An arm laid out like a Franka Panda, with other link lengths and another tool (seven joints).
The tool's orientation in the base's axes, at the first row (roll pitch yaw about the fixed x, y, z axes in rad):
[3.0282, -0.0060, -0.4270]
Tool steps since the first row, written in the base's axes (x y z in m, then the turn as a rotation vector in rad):
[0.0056, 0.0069, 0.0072, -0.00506, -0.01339, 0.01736]
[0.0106, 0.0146, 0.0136, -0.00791, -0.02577, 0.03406]
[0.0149, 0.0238, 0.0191, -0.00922, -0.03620, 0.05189]
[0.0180, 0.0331, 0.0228, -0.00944, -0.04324, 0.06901]
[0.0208, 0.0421, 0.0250, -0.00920, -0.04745, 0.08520]
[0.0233, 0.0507, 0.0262, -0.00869, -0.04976, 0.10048]
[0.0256, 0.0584, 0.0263, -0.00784, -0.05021, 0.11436]
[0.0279, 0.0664, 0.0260, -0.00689, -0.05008, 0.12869]
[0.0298, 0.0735, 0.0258, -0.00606, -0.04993, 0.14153]
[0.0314, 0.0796, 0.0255, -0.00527, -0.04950, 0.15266]
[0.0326, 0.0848, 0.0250, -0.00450, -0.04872, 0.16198]
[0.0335, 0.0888, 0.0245, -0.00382, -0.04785, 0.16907]
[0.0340, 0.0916, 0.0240, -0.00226, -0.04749, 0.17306]
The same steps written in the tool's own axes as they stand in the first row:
[0.0023, -0.0077, -0.0081, 0.00104, 0.01616, -0.01563]
[0.0037, -0.0160, -0.0155, 0.00368, 0.03041, -0.03080]
[0.0038, -0.0255, -0.0221, 0.00691, 0.04240, -0.04736]
[0.0028, -0.0348, -0.0269, 0.00973, 0.05079, -0.06361]
[0.0016, -0.0438, -0.0301, 0.01179, 0.05633, -0.07927]
[0.0004, -0.0525, -0.0323, 0.01330, 0.05994, -0.09423]
[-0.0007, -0.0604, -0.0334, 0.01434, 0.06156, -0.10800]
[-0.0019, -0.0686, -0.0340, 0.01524, 0.06268, -0.12229]
[-0.0032, -0.0758, -0.0346, 0.01601, 0.06365, -0.13510]
[-0.0042, -0.0820, -0.0350, 0.01662, 0.06420, -0.14624]
[-0.0053, -0.0873, -0.0351, 0.01705, 0.06423, -0.15561]
[-0.0061, -0.0913, -0.0351, 0.01735, 0.06396, -0.16278]
[-0.0068, -0.0941, -0.0349, 0.01865, 0.06345, -0.16684]

